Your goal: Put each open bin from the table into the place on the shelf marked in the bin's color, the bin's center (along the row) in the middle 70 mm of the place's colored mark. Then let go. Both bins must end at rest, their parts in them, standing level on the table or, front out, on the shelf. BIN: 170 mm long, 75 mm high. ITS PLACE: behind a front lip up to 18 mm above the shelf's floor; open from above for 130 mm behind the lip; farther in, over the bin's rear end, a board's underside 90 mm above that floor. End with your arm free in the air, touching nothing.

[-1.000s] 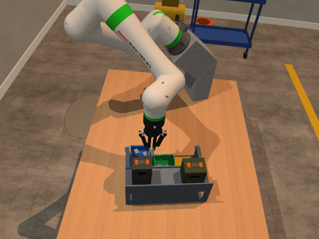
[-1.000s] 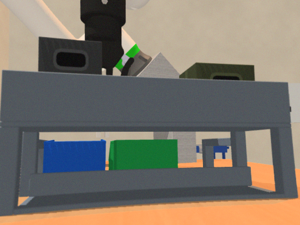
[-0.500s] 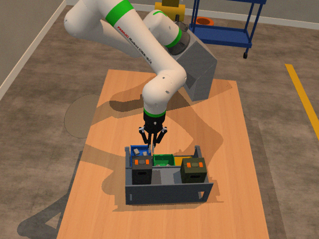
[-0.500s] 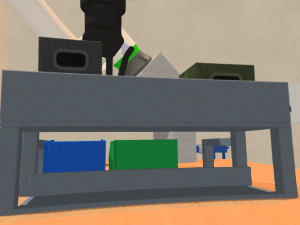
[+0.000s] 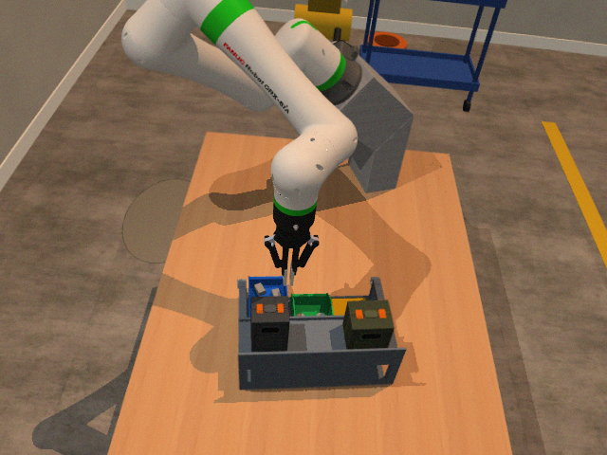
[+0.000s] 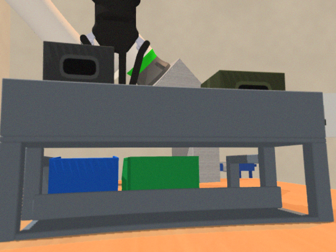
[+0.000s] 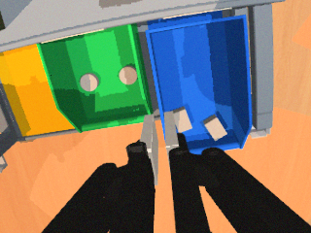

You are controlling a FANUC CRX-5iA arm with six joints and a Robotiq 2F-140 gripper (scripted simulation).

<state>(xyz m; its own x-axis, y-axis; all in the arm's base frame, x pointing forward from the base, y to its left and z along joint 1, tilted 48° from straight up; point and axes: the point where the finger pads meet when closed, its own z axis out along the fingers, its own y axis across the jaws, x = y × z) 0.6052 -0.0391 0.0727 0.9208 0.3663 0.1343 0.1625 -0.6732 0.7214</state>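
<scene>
Right now the blue bin is 12 cm below my hand and 5 cm to the right of it. From my hand the other things lie so: black box: 15 cm ahead, 3 cm to the right, 1 cm below; olive box: 20 cm to the left, 11 cm ahead, 2 cm below; green bin: 12 cm below, 7 cm to the left, 4 cm ahead.
</scene>
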